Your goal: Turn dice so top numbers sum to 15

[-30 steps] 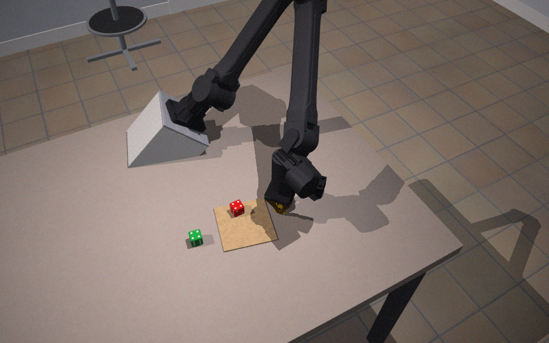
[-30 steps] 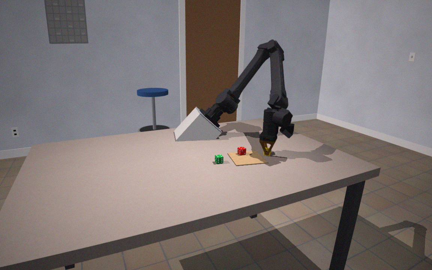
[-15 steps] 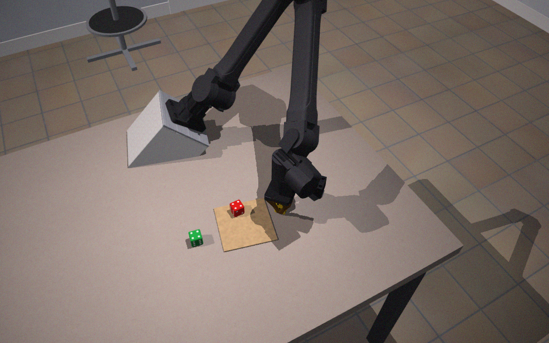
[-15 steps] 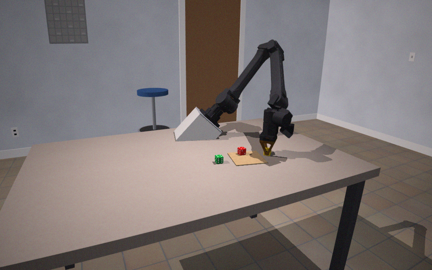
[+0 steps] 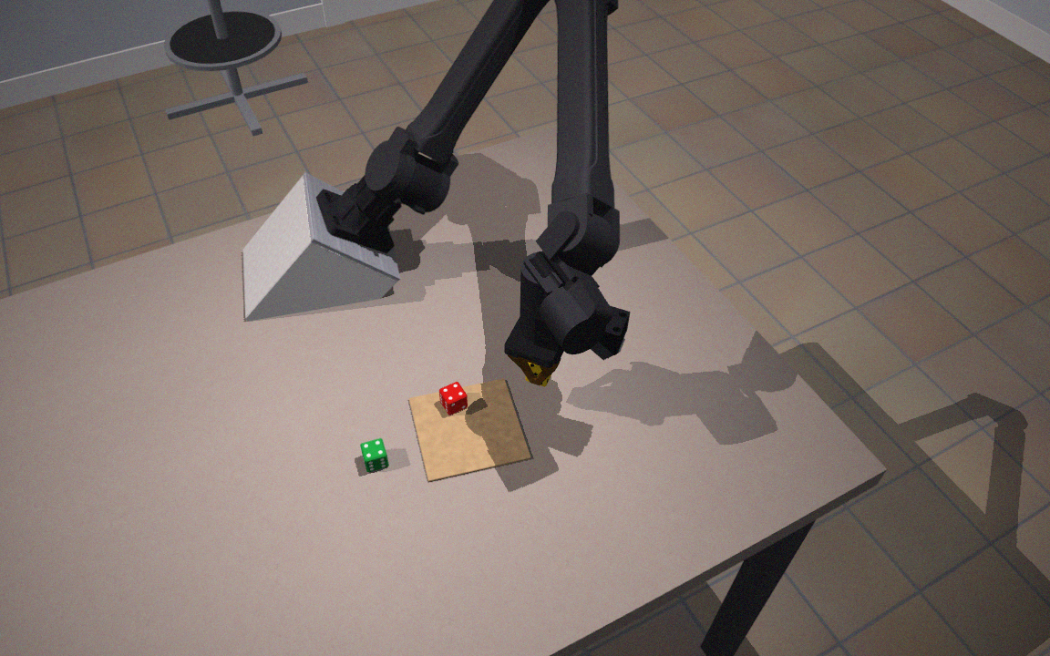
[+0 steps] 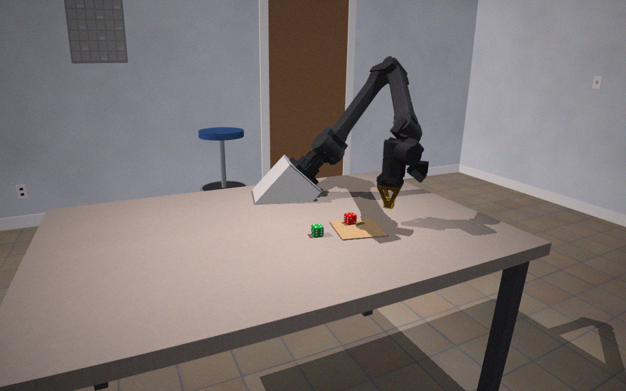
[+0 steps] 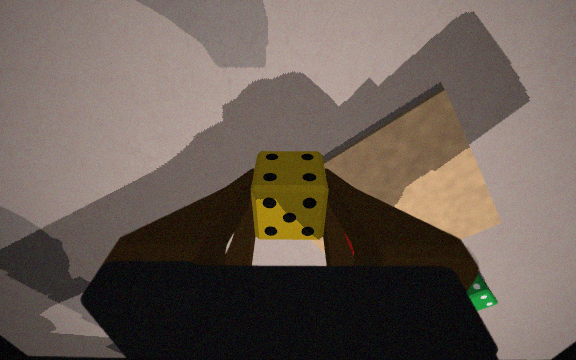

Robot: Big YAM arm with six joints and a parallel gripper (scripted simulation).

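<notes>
The tan mat is 1 cm ahead of my hand, 11 cm to the right of it and 7 cm below it. Also, from my hand: yellow die right at my hand; green die 1 cm ahead, 24 cm to the right, 5 cm below; red die 4 cm behind, 11 cm to the right, 5 cm below.
</notes>
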